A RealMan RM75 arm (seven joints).
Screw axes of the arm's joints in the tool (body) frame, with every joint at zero. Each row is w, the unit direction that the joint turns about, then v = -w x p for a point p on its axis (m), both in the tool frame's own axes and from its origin. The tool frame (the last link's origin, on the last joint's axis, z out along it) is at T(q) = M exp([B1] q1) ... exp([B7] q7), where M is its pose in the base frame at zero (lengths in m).
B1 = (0, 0, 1, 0, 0, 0)
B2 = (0, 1, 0, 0.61, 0, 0)
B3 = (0, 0, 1, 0, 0, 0)
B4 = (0, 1, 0, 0.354, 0, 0)
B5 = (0, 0, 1, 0, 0, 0)
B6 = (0, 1, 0, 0.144, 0, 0)
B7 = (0, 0, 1, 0, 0, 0)
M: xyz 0 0 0.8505 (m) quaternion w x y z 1 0 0 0
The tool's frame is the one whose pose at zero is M.
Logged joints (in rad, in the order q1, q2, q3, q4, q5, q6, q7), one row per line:
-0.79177, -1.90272, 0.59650, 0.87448, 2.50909, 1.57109, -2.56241
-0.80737, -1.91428, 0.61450, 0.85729, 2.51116, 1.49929, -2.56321
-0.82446, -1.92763, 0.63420, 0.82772, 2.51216, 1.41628, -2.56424
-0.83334, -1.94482, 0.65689, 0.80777, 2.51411, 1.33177, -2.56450
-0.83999, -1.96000, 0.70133, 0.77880, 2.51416, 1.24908, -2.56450
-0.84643, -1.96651, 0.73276, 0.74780, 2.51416, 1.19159, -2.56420
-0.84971, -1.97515, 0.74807, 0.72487, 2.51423, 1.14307, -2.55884
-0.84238, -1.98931, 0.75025, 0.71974, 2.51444, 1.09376, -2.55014
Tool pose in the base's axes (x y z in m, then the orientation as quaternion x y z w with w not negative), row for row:
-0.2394, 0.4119, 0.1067, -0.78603, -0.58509, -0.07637, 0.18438
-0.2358, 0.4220, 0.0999, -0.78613, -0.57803, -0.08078, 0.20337
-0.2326, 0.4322, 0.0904, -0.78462, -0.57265, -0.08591, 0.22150
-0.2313, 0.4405, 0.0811, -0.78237, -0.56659, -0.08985, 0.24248
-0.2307, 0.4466, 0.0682, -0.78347, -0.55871, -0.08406, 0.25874
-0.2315, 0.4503, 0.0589, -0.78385, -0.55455, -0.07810, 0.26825
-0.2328, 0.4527, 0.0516, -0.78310, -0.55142, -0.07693, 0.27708
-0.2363, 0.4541, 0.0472, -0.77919, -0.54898, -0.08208, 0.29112
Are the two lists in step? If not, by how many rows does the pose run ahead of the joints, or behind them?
They are in step.
